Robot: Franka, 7 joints.
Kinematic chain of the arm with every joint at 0, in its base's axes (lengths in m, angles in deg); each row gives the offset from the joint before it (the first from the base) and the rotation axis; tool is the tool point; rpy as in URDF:
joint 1: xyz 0 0 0.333 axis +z
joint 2: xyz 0 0 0 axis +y
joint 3: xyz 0 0 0.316 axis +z
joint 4: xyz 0.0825 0 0 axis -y
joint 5: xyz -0.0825 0 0.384 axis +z
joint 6: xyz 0 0 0 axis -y
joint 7: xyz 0.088 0 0 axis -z
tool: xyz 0 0 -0.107 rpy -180 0 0
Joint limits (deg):
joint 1: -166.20..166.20
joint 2: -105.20..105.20
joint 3: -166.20..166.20
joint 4: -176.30..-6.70
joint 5: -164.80..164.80
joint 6: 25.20..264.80
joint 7: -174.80..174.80
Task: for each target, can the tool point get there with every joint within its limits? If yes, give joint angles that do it. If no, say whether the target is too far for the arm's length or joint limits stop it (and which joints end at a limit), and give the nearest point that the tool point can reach.
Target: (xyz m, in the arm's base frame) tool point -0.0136 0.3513 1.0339
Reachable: yes | joints 138.00 44.64 -125.09 -51.89 -93.79 83.97 -113.98
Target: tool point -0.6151 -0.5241 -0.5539
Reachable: no: too far | nearest point -0.4529 -0.3859 -0.2597 | short by 0.363 m
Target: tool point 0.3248 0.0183 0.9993
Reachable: yes | joints -73.36 -9.45 80.91 -55.27 -107.00 57.28 -66.33
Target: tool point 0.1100 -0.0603 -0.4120
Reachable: no: joint limits stop it (at a limit: joint 2) | nearest point 0.1266 -0.0694 -0.3423 | short by 0.072 m
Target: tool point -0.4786 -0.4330 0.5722
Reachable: yes | joints 1.07 -19.63 -121.78 -98.60 58.20 196.93 12.49
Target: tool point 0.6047 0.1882 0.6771
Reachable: yes | joints -121.54 -25.75 113.48 -87.20 137.29 65.94 37.65
